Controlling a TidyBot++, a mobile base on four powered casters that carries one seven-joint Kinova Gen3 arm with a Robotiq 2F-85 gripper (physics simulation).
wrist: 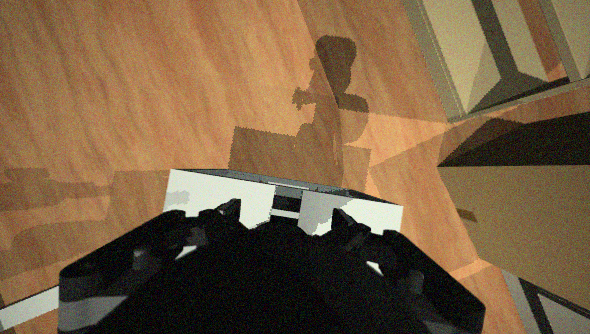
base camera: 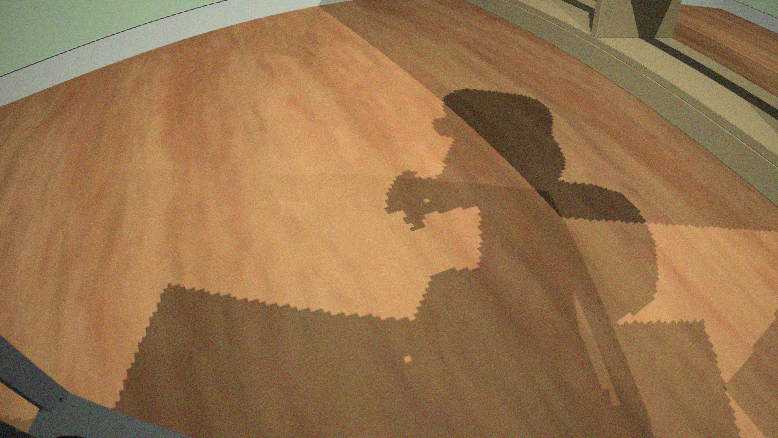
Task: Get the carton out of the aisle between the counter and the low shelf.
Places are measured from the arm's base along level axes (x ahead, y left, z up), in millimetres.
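Pixels of known places: gripper, fingertip midpoint: (wrist: 286, 213).
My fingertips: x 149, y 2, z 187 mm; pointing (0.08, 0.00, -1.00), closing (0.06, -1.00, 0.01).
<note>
Ahead of a thing's pixels: the offset from my fingertips to its top centre. "spot": to the spot under its first point. Level surfaces: height alone.
A large tan box-like block @[spot: dy -747, dx +8, dz -334 mm] (wrist: 535, 220) with a dark shaded side stands at the right of the wrist view and is cut off by the frame edge. It looks like the carton, but I cannot tell for certain. A beige, low shelf-like frame (base camera: 642, 87) (wrist: 434, 62) runs along the upper right of both views. No counter can be made out for certain. My gripper (wrist: 286, 213) is open, with its black fingers spread above the white top of my own base, to the left of the tan block and apart from it.
A green wall with a pale skirting board (base camera: 136, 35) is at the upper left of the base view. A grey-framed piece @[spot: dy -1058, dx -345, dz -565 mm] (wrist: 515, 295) shows at the lower right of the wrist view, below the tan block. My shadow falls across the wood floor @[dz -584 mm] (base camera: 244, 163) (wrist: 150, 75).
</note>
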